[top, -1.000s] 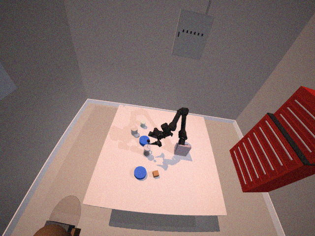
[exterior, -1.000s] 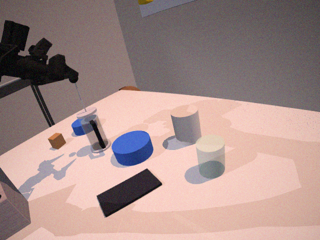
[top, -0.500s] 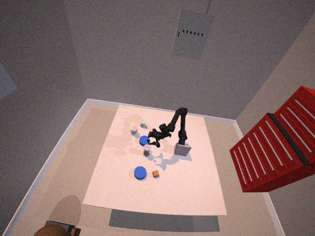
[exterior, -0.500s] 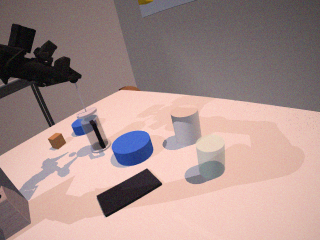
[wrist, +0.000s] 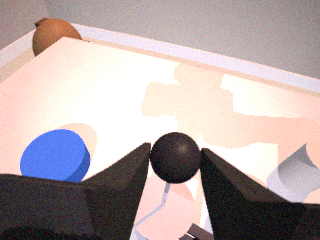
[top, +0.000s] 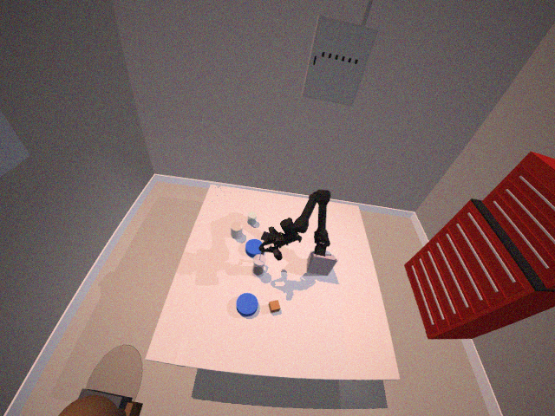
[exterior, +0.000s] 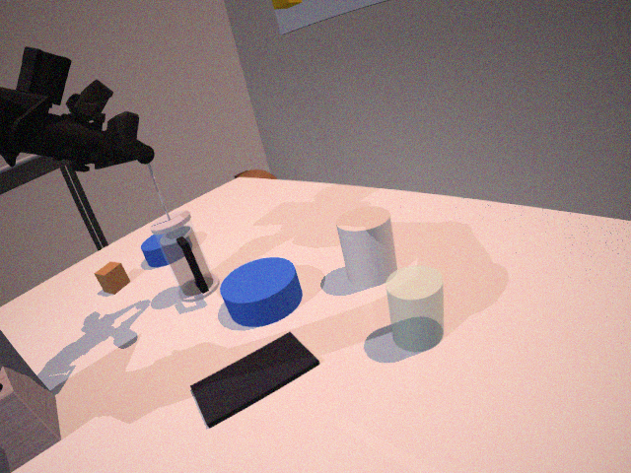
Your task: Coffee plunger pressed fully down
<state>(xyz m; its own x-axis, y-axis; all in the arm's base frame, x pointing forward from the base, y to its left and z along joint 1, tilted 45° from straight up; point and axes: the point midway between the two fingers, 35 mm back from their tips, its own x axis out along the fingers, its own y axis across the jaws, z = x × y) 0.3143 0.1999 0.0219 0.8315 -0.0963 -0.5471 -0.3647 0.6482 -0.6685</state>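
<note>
The coffee press is 13 cm below my gripper tip, 2 cm to the right of it and 1 cm behind it. The rest, counted from my gripper tip: orange cube 23 cm below, 20 cm to the left, 15 cm behind.
</note>
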